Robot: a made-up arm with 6 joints.
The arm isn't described. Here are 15 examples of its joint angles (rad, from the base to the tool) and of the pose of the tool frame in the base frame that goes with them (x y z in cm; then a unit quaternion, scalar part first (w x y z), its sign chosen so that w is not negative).
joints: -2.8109 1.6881 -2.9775 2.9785 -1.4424 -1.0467
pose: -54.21 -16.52 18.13 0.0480 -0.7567 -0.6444 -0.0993
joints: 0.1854 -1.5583 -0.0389 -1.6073 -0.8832 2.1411
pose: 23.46 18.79 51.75 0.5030 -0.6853 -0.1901 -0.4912
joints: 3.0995 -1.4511 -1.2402 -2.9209 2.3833 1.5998
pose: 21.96 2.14 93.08 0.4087 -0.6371 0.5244 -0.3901
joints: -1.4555 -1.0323 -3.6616 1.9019 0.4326 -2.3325
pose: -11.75 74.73 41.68 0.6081 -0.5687 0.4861 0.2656
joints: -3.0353 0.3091 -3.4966 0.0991 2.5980 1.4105
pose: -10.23 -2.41 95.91 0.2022 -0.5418 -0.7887 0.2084
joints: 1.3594 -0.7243 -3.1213 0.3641 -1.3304 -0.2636
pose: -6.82 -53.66 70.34 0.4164 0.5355 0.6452 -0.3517
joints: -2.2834 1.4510 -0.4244 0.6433 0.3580 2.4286
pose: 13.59 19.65 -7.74 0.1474 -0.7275 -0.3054 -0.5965
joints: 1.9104 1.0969 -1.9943 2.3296 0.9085 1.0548
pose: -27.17 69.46 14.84 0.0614 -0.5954 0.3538 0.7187
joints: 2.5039 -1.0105 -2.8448 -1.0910 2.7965 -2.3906
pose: 41.80 -17.74 76.48 0.1194 0.2406 -0.8641 -0.4256
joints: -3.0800 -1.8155 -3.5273 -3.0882 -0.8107 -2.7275
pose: 60.93 3.00 10.06 0.7456 0.1385 0.6258 0.1825
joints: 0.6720 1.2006 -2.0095 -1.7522 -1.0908 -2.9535
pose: 36.26 46.33 15.79 0.4282 -0.8277 0.1794 0.3152
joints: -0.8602 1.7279 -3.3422 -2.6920 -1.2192 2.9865
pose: 44.39 -42.61 29.89 0.0995 -0.8853 0.3622 -0.2743
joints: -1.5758 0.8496 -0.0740 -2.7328 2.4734 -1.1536
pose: -5.49 -3.81 -0.05 0.0480 -0.1249 -0.6350 0.7609
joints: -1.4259 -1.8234 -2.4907 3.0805 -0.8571 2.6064
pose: -9.85 61.54 56.77 0.8291 -0.1528 0.0442 0.5360
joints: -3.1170 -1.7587 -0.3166 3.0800 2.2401 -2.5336
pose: -8.31 -1.08 80.45 0.7902 0.1886 0.5213 0.2613
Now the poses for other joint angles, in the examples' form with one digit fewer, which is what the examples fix.
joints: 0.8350 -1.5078 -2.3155 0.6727 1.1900 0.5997
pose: -43.9 -41.9 84.0 0.748 -0.205 -0.292 -0.560
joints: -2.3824 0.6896 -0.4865 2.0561 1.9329 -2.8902
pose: -7.6 -23.7 -3.4 0.351 0.380 -0.475 0.711
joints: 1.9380 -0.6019 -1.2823 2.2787 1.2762 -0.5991
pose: -20.9 37.1 88.0 0.790 -0.111 -0.383 0.465
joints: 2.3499 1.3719 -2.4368 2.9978 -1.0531 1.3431
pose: -39.0 42.3 12.4 0.059 -0.512 0.857 0.023
